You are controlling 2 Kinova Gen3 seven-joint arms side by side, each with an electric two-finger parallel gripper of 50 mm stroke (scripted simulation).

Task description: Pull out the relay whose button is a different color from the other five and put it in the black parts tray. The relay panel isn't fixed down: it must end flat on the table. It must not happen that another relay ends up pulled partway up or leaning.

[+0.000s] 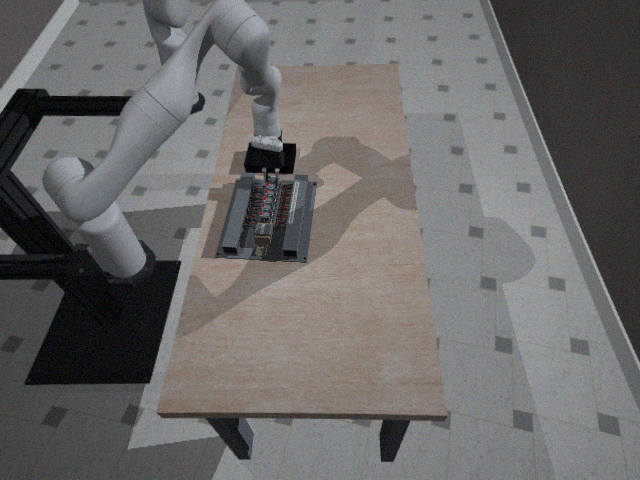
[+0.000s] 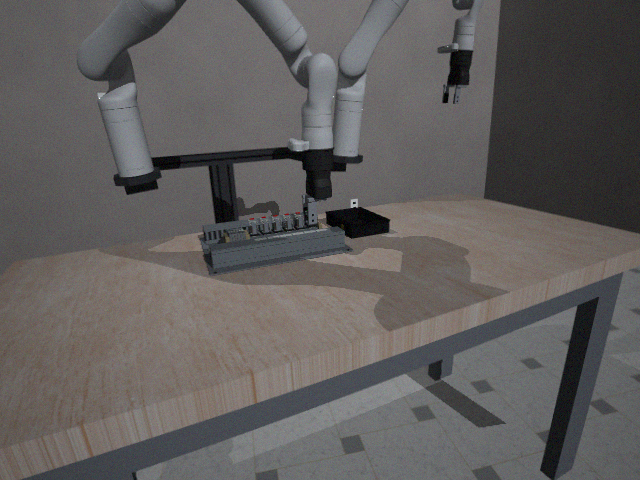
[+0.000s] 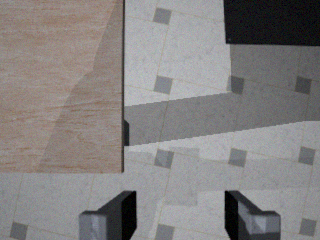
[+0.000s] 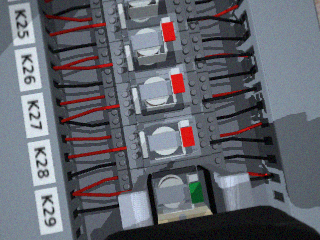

left gripper: image 2; image 3; not seen in image 1 (out of frame); not seen in image 4 (out of frame)
grey relay panel: image 1; image 2; image 4 263, 96; not seen in image 3 (out of frame)
same spot on grey relay panel: [image 1: 286, 238] = [image 2: 228, 243]
same spot on left gripper: [image 3: 122, 210] = [image 2: 454, 94]
